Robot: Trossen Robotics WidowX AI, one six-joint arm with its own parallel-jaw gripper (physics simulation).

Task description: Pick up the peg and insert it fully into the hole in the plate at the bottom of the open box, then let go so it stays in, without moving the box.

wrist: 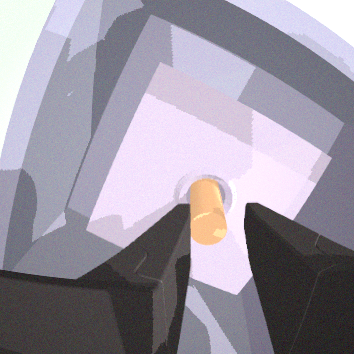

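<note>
The orange peg stands in the round hole of the pale pink plate, with its upper end sticking up towards the camera. The plate lies at the bottom of the grey box. My gripper has its dark fingers partly apart, low in the view, one on each side of the peg. The peg looks close to the left finger, and a gap shows between it and the right finger. How deep the peg sits in the hole is hidden.
The box walls rise around the plate, with the left wall and the far wall in view. The pale rim curves along the upper left and upper right. Both fingers reach down inside the box, over the near part of the plate.
</note>
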